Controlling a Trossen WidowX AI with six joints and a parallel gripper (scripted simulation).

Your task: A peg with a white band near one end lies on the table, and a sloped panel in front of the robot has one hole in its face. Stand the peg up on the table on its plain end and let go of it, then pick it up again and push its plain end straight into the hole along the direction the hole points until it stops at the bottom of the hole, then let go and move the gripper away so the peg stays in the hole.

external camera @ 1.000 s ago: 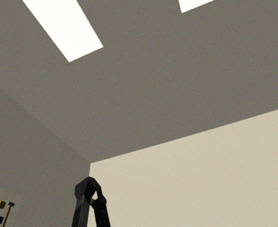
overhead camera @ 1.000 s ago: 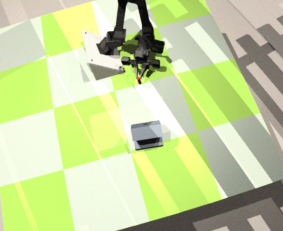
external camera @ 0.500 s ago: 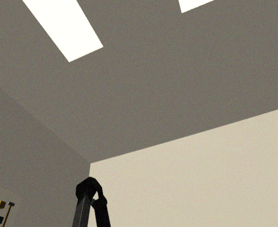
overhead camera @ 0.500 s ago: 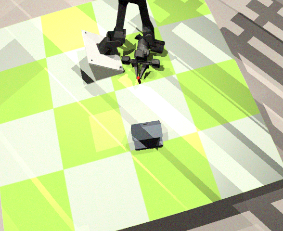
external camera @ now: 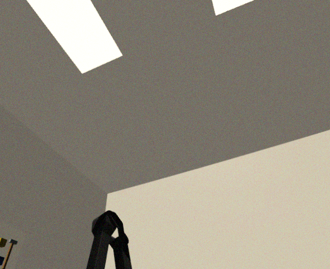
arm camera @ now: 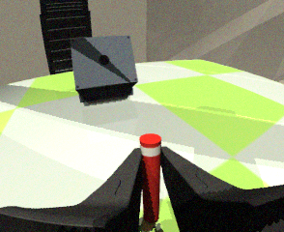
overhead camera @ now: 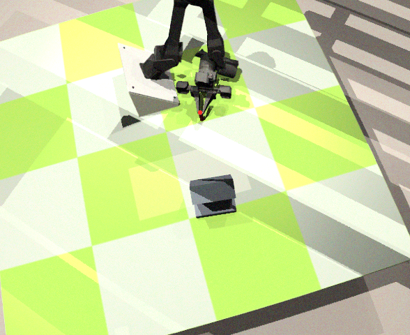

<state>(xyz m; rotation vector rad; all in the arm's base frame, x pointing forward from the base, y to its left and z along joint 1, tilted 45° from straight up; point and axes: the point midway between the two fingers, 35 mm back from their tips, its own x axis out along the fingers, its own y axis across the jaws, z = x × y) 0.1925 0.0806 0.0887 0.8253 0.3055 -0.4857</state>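
Right now the red peg is 10 mm below my gripper tip. The rest, counted from my gripper tip: grey sloped panel 260 mm ahead, 70 mm to the right, 10 mm above.
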